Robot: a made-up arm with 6 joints.
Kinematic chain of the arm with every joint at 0, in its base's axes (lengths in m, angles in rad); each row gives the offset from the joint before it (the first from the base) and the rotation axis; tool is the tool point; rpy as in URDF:
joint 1: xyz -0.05 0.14 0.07 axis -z
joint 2: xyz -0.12 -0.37 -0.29 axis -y
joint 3: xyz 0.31 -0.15 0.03 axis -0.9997 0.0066 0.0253
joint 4: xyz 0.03 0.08 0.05 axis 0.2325 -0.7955 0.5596
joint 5: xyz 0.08 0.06 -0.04 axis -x
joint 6: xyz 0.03 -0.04 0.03 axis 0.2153 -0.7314 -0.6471
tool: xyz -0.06 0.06 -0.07 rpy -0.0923 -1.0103 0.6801
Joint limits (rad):
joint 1: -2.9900..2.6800
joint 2: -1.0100..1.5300
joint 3: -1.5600..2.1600
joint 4: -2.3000..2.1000
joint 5: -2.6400..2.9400
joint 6: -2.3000..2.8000
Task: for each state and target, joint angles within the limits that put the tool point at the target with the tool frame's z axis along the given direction. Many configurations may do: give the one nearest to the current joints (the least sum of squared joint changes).
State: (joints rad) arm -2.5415 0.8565 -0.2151 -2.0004 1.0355 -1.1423
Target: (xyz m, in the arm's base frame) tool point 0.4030 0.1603 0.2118 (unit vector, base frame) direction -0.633 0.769 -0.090
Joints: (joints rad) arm -1.8321 1.4124 -0.9728 -2.0336 1.1408 -1.8874
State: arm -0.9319 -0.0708 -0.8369 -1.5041 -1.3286 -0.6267
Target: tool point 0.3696 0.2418 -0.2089 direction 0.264 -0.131 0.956
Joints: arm -1.3773 -0.1094 -0.2375 -2.1574 -1.1502 -0.4746
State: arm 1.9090 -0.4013 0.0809 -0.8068 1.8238 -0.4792
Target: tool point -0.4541 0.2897 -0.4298 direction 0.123 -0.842 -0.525
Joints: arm 2.3219 -0.6893 0.1774 -1.1414 1.5101 -0.7060
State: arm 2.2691 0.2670 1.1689 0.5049 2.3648 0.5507
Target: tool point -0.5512 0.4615 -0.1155 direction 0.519 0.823 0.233
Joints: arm 2.6727 0.6171 2.1600 1.2299 2.0720 0.5282
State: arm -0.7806 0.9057 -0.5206 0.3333 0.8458 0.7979
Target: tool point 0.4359 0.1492 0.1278 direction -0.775 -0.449 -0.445
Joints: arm -0.9773 0.4789 -0.8898 -0.1391 0.2811 1.2371
